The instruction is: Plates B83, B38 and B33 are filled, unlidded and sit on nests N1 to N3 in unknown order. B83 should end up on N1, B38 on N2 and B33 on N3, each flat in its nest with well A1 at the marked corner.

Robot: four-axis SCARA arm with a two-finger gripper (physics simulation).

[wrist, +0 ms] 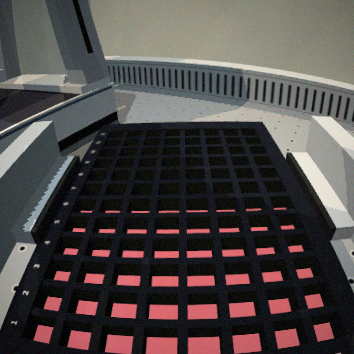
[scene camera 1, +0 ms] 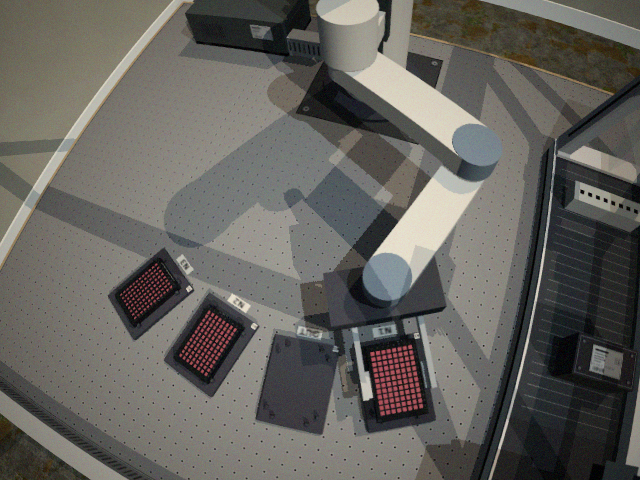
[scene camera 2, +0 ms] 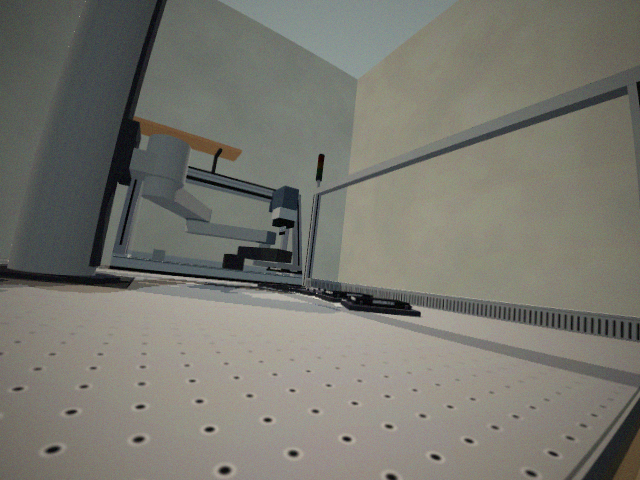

In view: the gripper (scene camera 1: 400,394), a plate B83 (scene camera 1: 397,383), a nest N3 (scene camera 1: 136,332), an out nest (scene camera 1: 298,384), a nest N1 (scene camera 1: 372,426) and a nest N2 (scene camera 1: 210,389).
The plate B83 also shows in the wrist view (wrist: 186,229). The gripper is seen too in the wrist view (wrist: 181,138) and in scene camera 2 (scene camera 2: 288,267).
